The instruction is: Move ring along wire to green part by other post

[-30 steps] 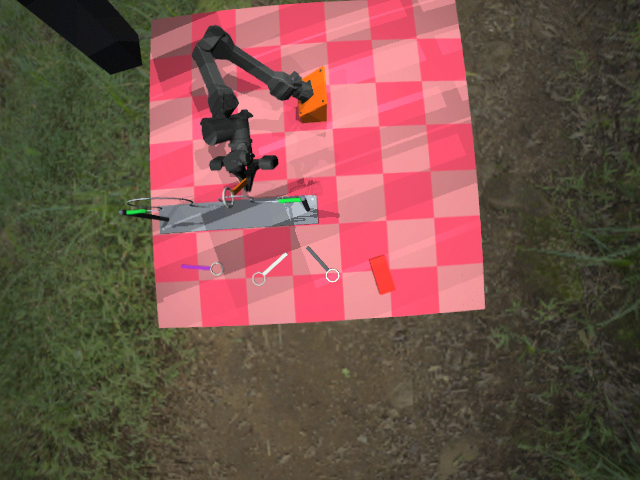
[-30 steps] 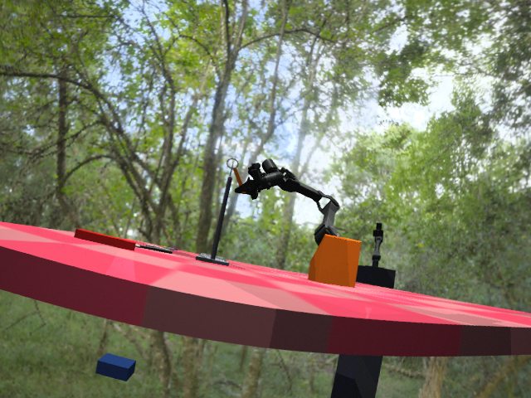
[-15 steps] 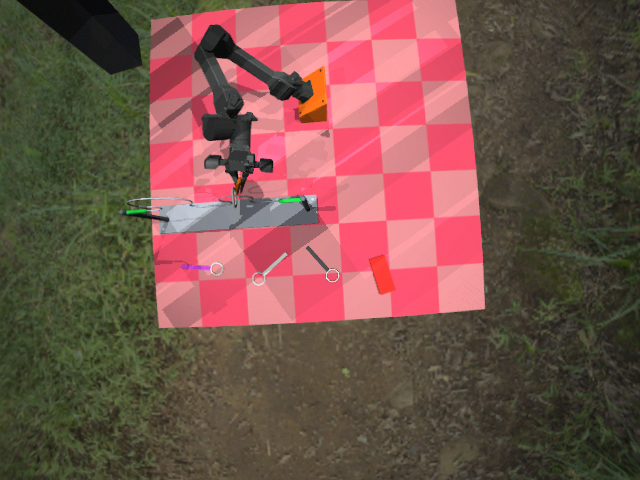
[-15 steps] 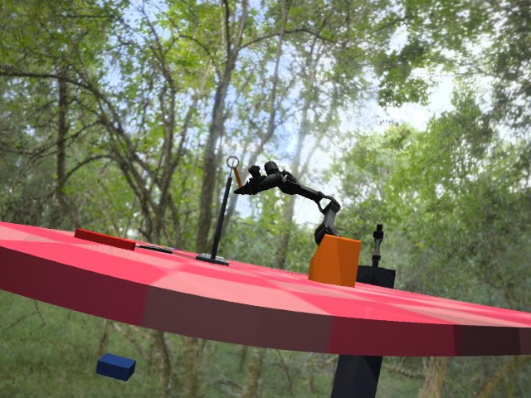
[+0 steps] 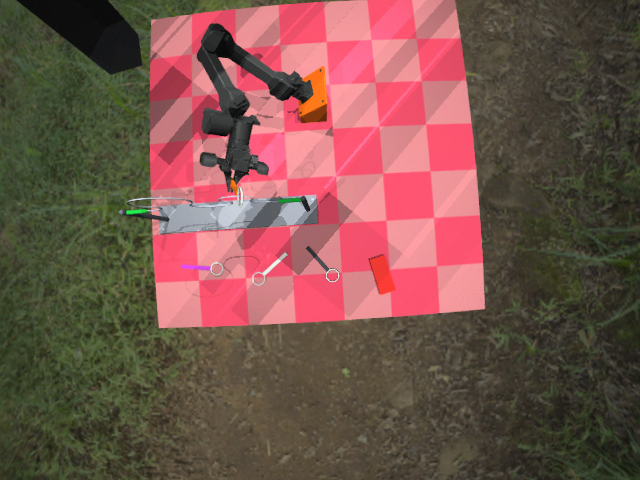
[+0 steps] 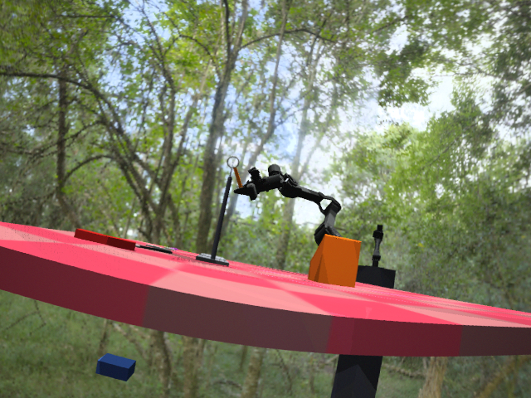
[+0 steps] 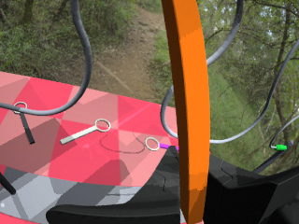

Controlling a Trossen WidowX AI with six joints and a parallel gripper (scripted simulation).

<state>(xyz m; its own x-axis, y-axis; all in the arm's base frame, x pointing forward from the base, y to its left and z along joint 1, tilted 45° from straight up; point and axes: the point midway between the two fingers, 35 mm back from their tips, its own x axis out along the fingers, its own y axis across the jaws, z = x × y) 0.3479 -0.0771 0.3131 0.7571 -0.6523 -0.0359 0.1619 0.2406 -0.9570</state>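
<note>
The ring with orange handle is 80 mm above my gripper tip, 40 mm to the left of it and 20 mm ahead of it. Round my gripper tip: blue block: 780 mm below, 320 mm ahead, 40 mm to the left; red block: 430 mm to the left, 360 mm ahead, 290 mm below.
</note>
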